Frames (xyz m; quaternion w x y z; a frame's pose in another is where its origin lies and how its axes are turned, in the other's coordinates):
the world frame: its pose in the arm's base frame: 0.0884 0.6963 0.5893 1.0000 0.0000 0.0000 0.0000
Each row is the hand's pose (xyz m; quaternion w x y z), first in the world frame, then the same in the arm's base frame.
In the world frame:
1: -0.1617 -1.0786 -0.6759 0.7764 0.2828 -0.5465 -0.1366
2: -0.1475 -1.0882 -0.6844 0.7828 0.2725 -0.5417 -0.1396
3: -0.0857 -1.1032 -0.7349 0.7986 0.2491 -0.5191 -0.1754
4: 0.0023 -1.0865 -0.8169 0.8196 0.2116 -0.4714 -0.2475
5: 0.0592 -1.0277 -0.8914 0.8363 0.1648 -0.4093 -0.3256
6: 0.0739 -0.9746 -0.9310 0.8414 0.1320 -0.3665 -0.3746
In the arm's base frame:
1: -0.0733 -0.3823 -0.0866 0.7764 0.2828 -0.5465 -0.1366
2: -0.0591 -0.3919 -0.0951 0.7828 0.2725 -0.5417 -0.1396
3: 0.0027 -0.4069 -0.1456 0.7986 0.2491 -0.5191 -0.1754
4: 0.0907 -0.3902 -0.2276 0.8196 0.2116 -0.4714 -0.2475
5: 0.1476 -0.3314 -0.3021 0.8363 0.1648 -0.4093 -0.3256
6: 0.1623 -0.2783 -0.3417 0.8414 0.1320 -0.3665 -0.3746

